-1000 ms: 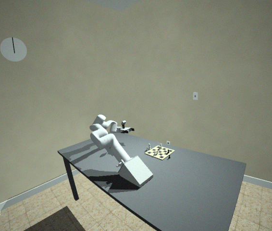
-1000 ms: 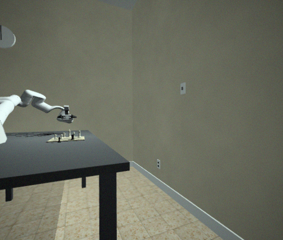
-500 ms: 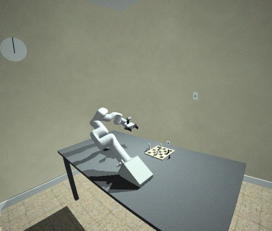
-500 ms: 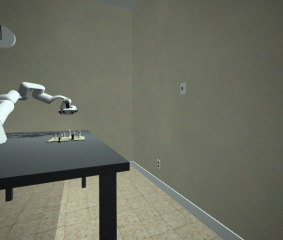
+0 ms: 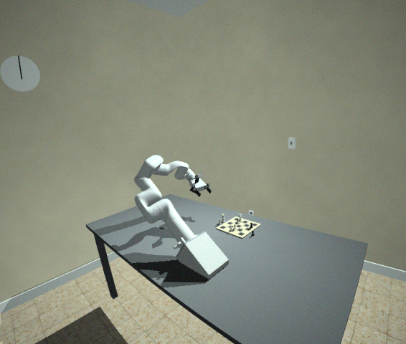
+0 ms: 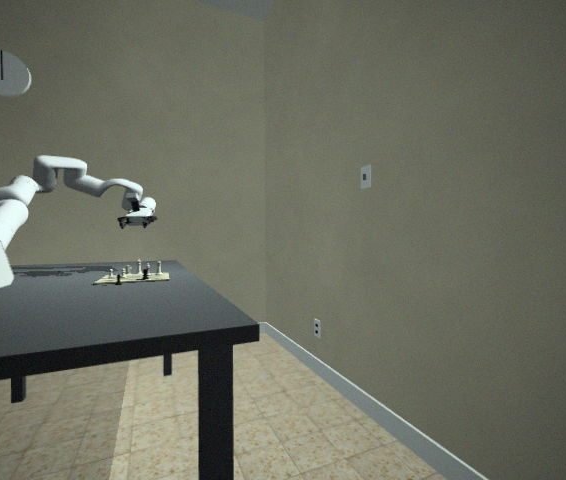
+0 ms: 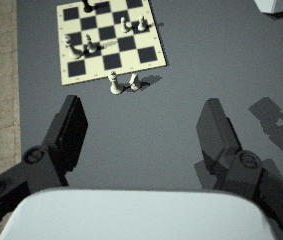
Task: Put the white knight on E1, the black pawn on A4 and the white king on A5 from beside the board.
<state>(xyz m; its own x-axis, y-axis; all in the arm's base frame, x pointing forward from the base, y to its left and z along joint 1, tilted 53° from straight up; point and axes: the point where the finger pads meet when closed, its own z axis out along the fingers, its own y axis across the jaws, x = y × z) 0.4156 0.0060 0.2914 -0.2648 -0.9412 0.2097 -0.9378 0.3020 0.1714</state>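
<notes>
My gripper is now 190 mm above the white knight, 140 mm to the left of it and 20 mm past it. Also, from my hand: black pawn (410 mm to the right, 190 mm below, 50 mm behind); then white king (180 mm below, 140 mm to the right, 20 mm ahead); then chessboard (280 mm to the right, 200 mm below).
</notes>
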